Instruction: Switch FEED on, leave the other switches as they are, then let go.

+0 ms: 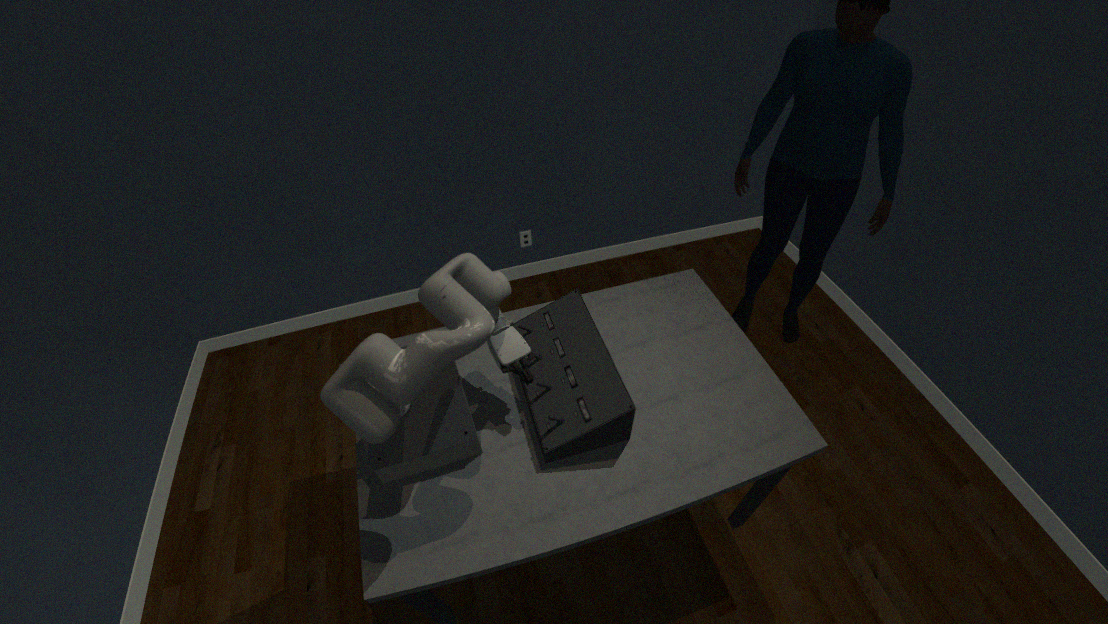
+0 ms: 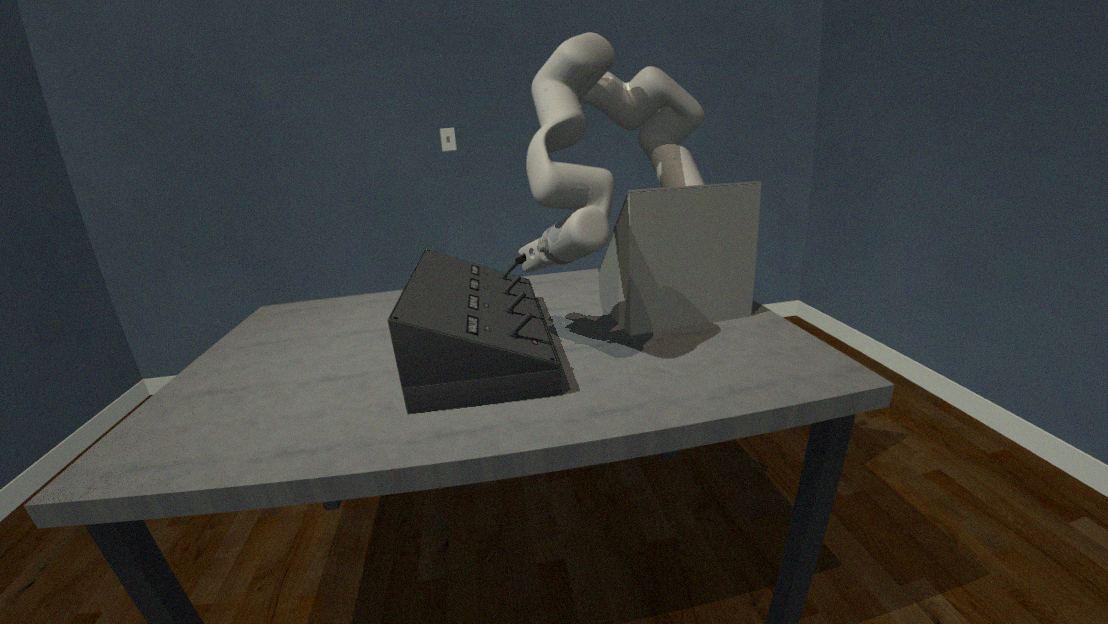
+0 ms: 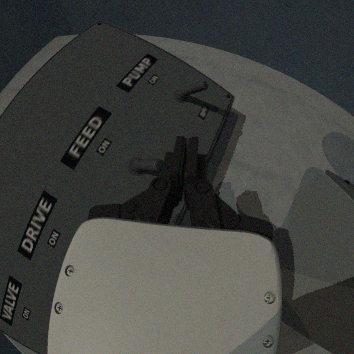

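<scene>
The dark sloped switch box stands on the table. The FEED label has an ON mark beside it. The FEED switch shows as a grey stub left of my fingers; it runs rightward behind them, away from its ON mark, its end hidden. The PUMP switch leans toward its OFF mark. The VALVE switch leans toward the low edge. My gripper is shut and empty, over the low side of the box near FEED. Contact cannot be told.
The DRIVE label and VALVE label lie farther along the panel. A pale block stands beside the arm's base on the table. A person stands beyond the table.
</scene>
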